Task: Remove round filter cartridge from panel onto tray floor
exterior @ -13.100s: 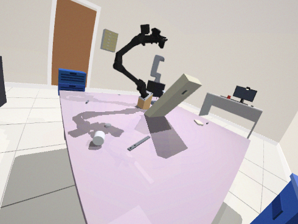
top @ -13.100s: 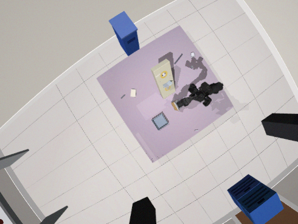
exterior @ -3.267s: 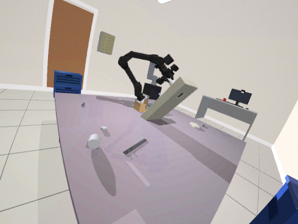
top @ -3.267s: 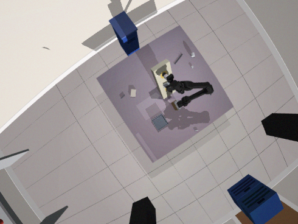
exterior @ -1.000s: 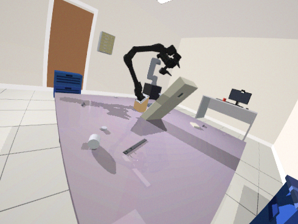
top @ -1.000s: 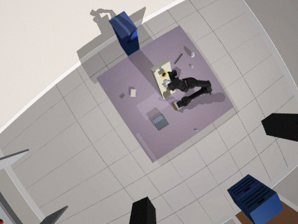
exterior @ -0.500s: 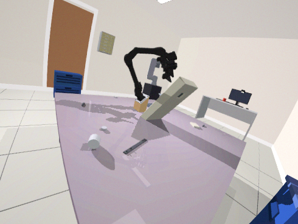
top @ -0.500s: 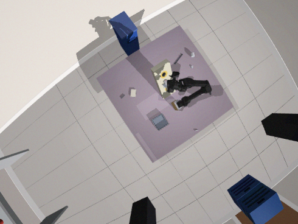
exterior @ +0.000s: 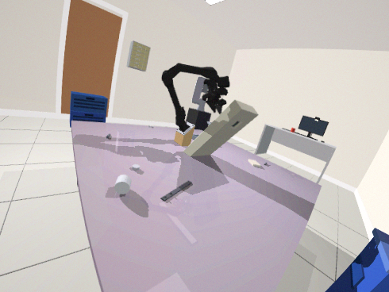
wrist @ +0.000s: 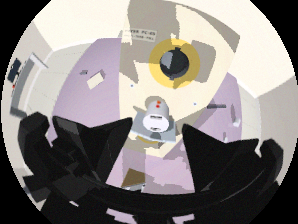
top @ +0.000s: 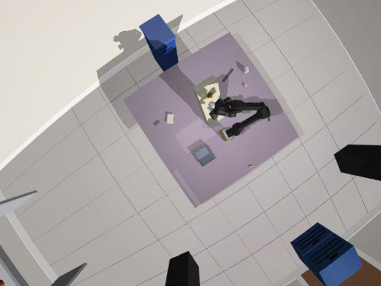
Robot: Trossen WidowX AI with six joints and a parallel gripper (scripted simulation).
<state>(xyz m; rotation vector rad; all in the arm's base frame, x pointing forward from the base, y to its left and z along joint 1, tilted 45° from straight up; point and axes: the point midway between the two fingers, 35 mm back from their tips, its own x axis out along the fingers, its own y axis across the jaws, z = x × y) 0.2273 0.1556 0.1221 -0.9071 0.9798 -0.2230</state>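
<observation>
My gripper tip is now 20 mm short of the round filter cartridge and 60 mm above it. From my gripper tip the other things lie so: grey tray (330 mm behind, 250 mm to the left, 270 mm below); then cream block (130 mm ahead, 370 mm to the left, 270 mm below).
</observation>
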